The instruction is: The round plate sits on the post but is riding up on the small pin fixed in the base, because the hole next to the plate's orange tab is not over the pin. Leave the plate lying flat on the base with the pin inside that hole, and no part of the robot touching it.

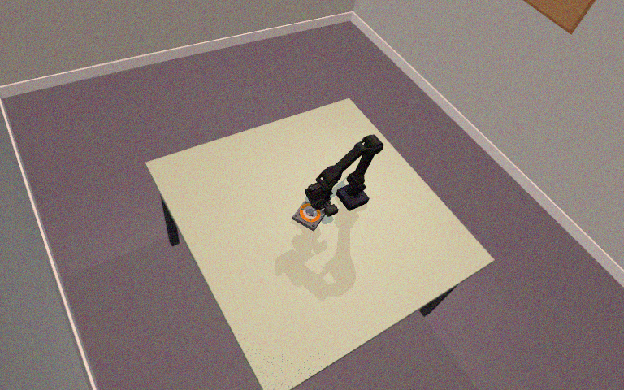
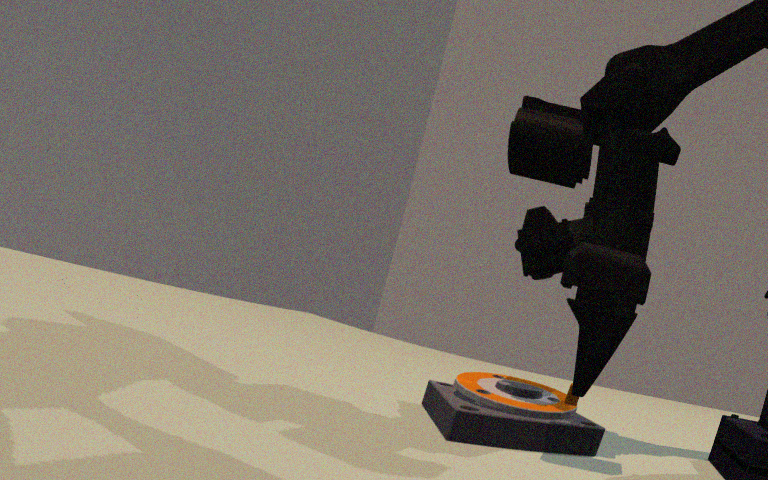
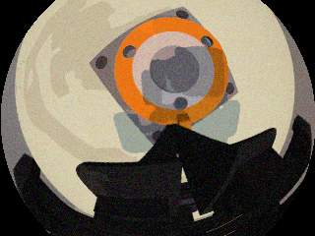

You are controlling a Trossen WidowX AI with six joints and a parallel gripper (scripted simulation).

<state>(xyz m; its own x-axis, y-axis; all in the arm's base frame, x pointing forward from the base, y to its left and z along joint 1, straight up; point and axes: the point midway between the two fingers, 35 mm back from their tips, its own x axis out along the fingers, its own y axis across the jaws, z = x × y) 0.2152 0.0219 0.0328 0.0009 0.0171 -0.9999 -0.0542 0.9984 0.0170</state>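
Right now my gripper tip is 5 cm short of the square dark grey base, 1 cm to the left of it and 2 cm above it.
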